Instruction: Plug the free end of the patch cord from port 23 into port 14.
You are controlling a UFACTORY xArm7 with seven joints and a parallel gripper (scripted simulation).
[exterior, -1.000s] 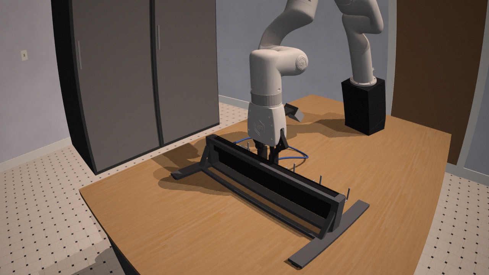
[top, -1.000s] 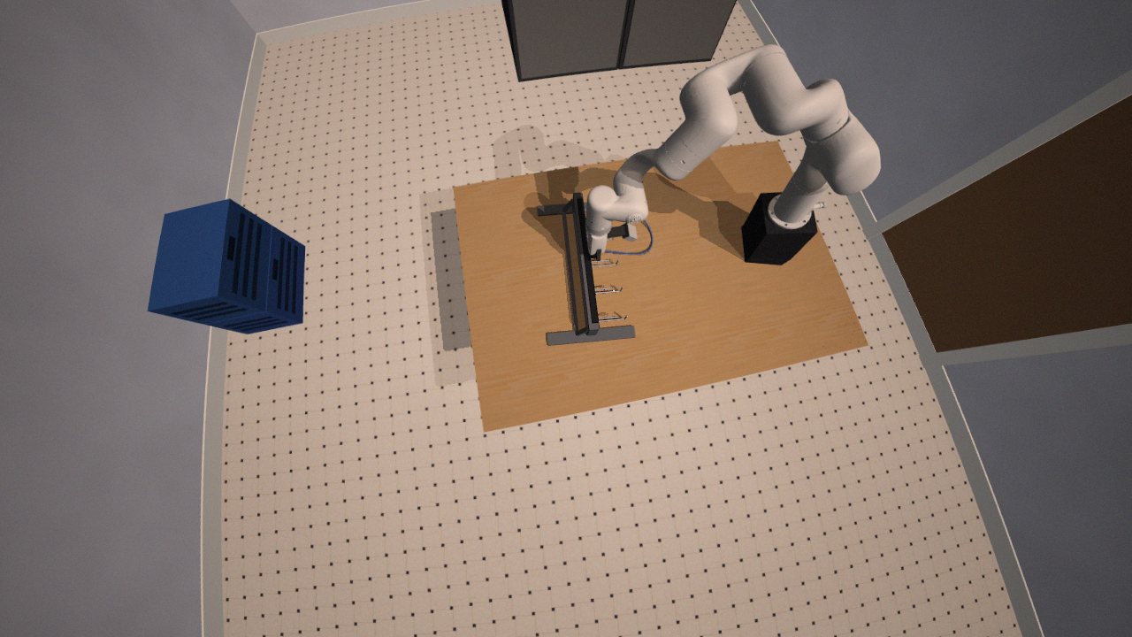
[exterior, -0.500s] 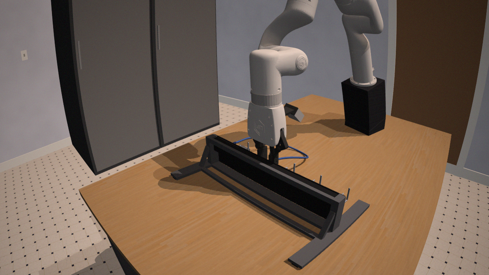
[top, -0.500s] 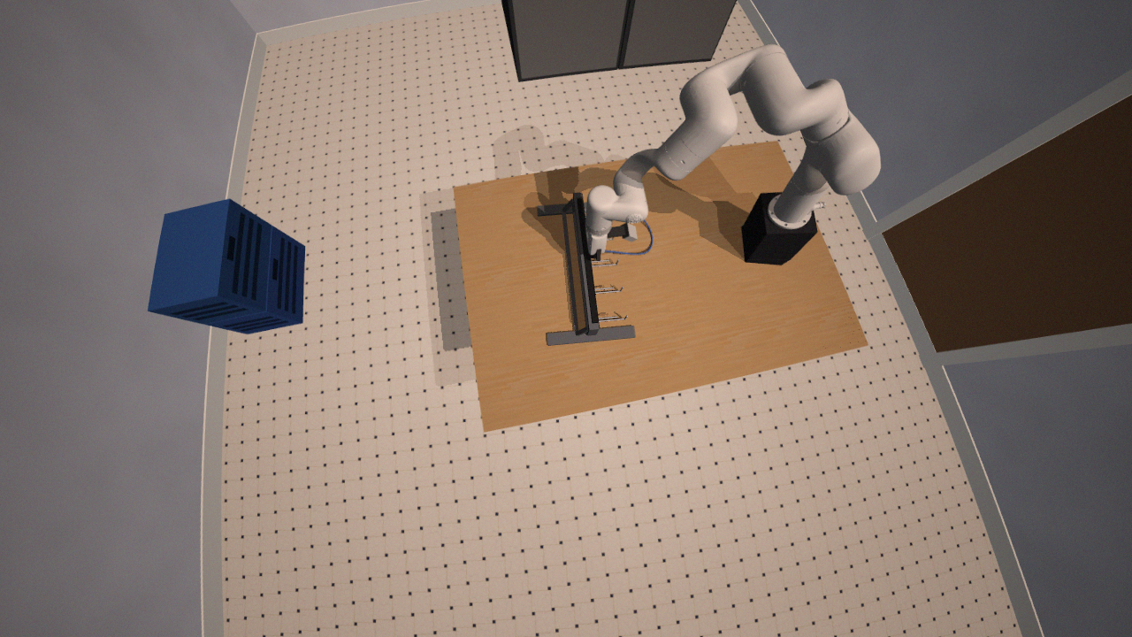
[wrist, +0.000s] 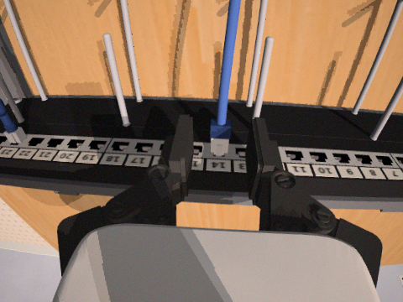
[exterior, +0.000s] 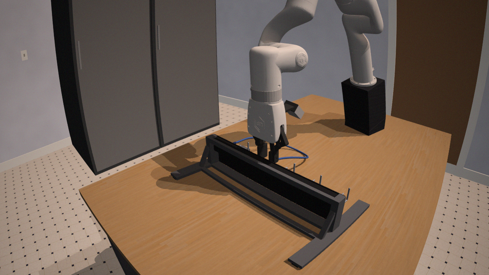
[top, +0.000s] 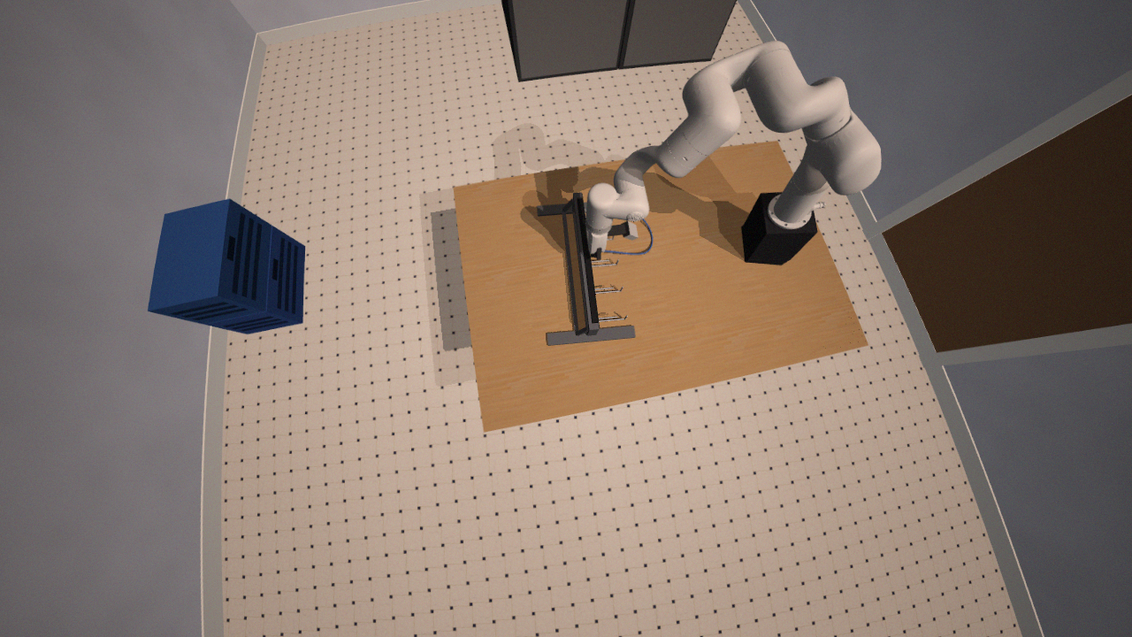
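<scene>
My gripper is now 20 mm short of the plug and 20 mm above it.
</scene>
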